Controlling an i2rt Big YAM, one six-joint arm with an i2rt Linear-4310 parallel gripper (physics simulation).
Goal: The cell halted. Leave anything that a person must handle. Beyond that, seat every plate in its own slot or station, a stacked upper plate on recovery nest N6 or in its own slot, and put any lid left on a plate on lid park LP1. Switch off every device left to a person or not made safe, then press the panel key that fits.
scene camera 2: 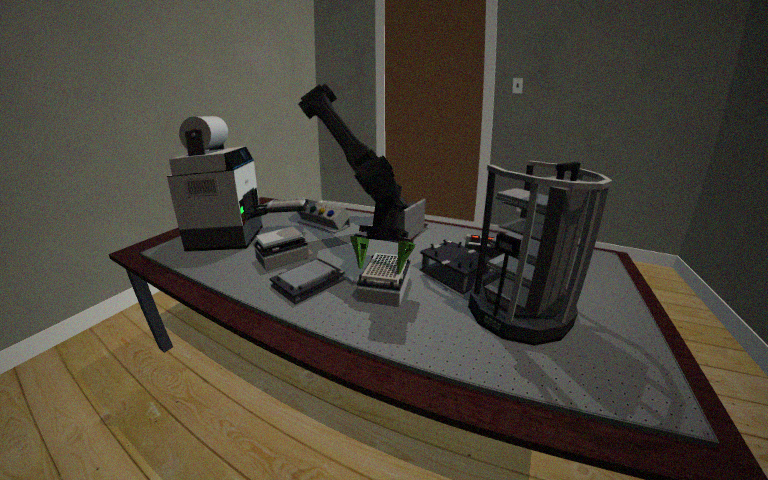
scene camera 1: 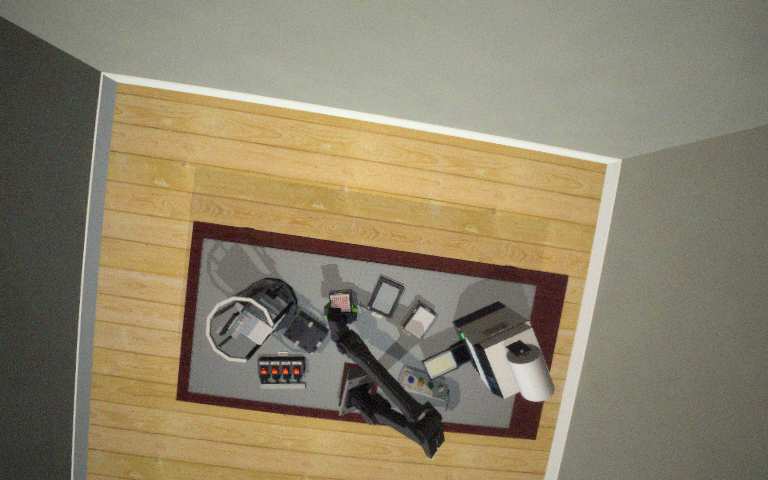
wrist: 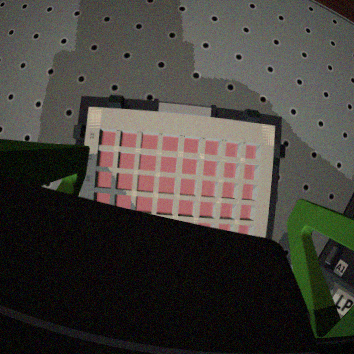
Labels:
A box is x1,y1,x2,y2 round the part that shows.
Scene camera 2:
gripper: [350,203,414,273]
white well plate with pink wells: [361,253,406,285], touched by the gripper
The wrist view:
gripper: [0,138,353,353]
white well plate with pink wells: [79,106,274,236]

